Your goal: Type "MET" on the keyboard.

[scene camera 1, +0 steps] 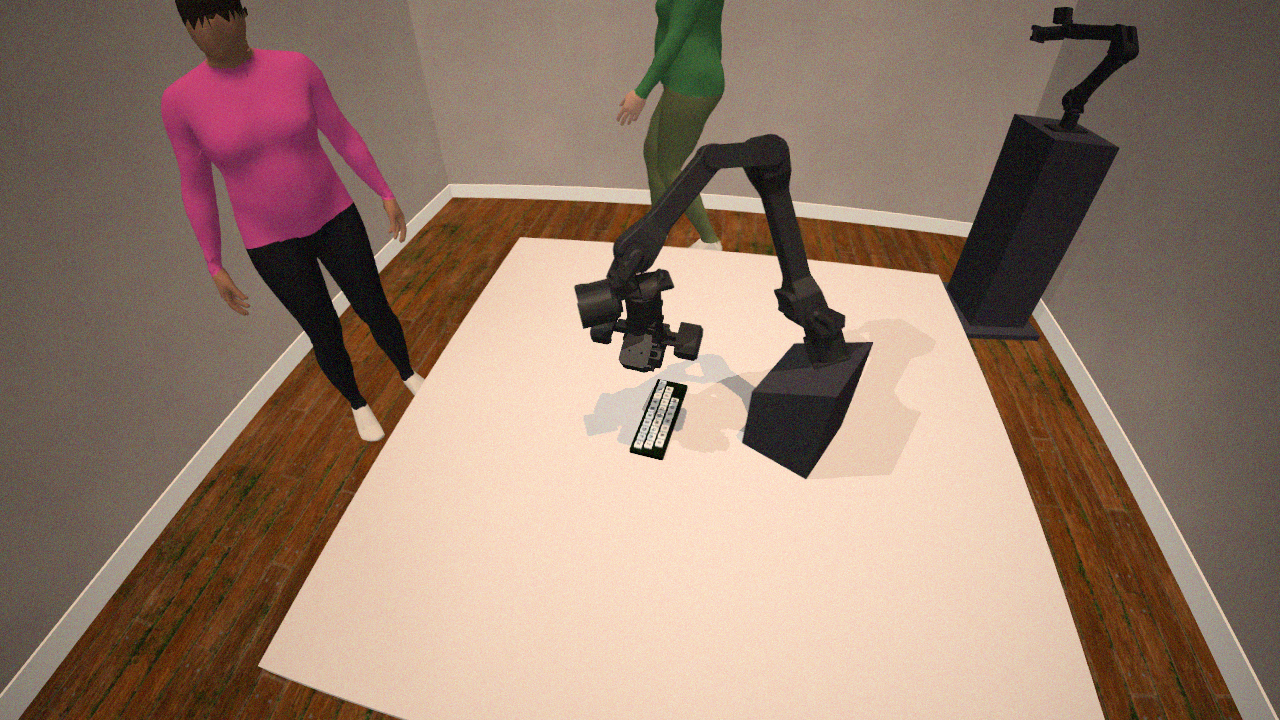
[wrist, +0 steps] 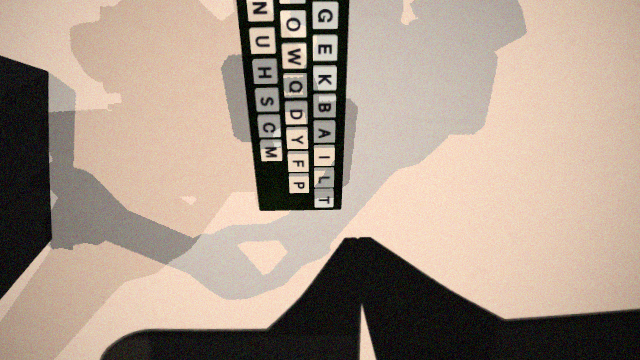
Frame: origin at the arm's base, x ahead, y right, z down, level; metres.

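Where they show: gripper, fingertip midpoint: [wrist: 356, 250]; arm's base, link origin: [scene camera 1: 830, 356].
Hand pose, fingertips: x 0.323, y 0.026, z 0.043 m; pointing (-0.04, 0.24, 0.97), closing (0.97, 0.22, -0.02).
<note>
Each offset is from my fingertips to the top centre of the thing. Level surfaces: height alone.
A dark green-black keyboard @[dx -0.022, dy -0.011, dz +0.138 m] [scene camera 1: 658, 420] [wrist: 274, 187] with three rows of pale letter keys lies flat on the white surface @[dz +0.155 m] [scene camera 1: 680, 573]. In the wrist view its near end shows and its far end is cut off by the top edge. The M key @[dx -0.050, dy +0.026, dz +0.138 m] [wrist: 271, 150] ends the left row, the E key @[dx +0.004, dy -0.033, dz +0.138 m] [wrist: 325, 48] is high in the right row, and the T key @[dx -0.025, dy +0.076, dz +0.138 m] [wrist: 324, 198] ends that row. My gripper [scene camera 1: 653, 365] [wrist: 356, 250] is shut and empty, raised above the surface. In the wrist view its tips appear below and right of T, not covering any key.
The arm's dark base block [scene camera 1: 792, 407] stands right of the keyboard. Shadows of the arm fall across the keyboard and around it. A figure in pink [scene camera 1: 259, 147] stands at left, one in green [scene camera 1: 689, 53] behind. A second arm stands on a tall pedestal [scene camera 1: 1029, 223] at back right.
</note>
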